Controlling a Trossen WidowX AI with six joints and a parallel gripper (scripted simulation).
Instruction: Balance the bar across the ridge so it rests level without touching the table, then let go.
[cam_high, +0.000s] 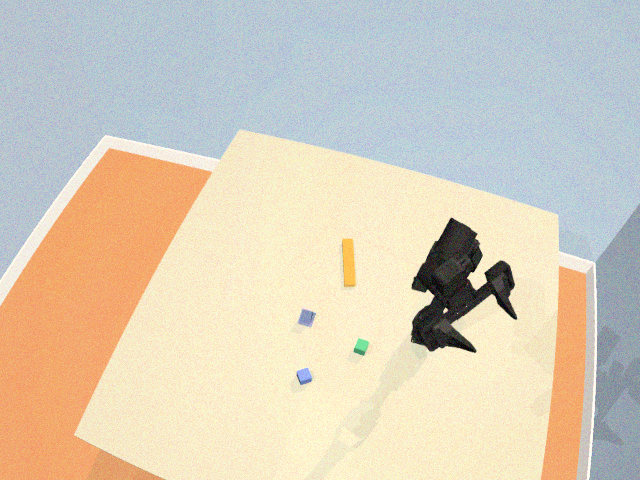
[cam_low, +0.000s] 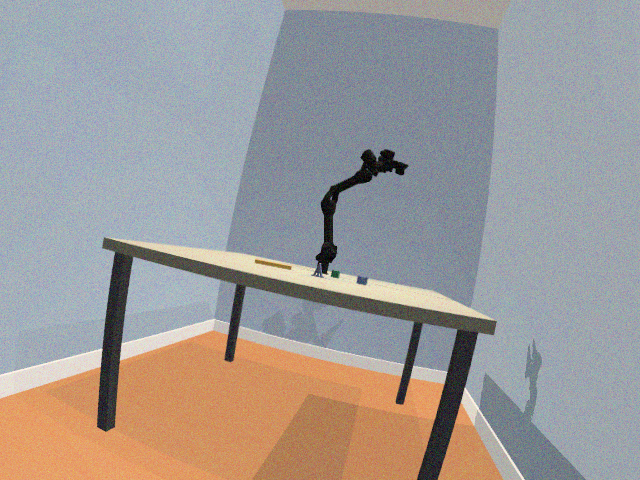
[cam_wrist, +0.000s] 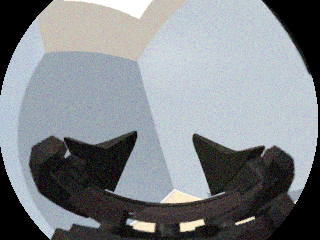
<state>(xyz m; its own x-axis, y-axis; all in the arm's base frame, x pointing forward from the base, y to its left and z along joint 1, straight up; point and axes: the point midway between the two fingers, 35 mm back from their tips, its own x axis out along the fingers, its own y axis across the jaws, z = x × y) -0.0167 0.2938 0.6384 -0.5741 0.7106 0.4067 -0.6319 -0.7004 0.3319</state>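
Right now my gripper tip is 320 mm short of the bar, 490 mm to the left of it and 640 mm above it. The rest, counted from my gripper tip: green cube: 200 mm ahead, 220 mm to the right, 640 mm below; blue cube: 330 mm ahead, 90 mm to the right, 640 mm below.
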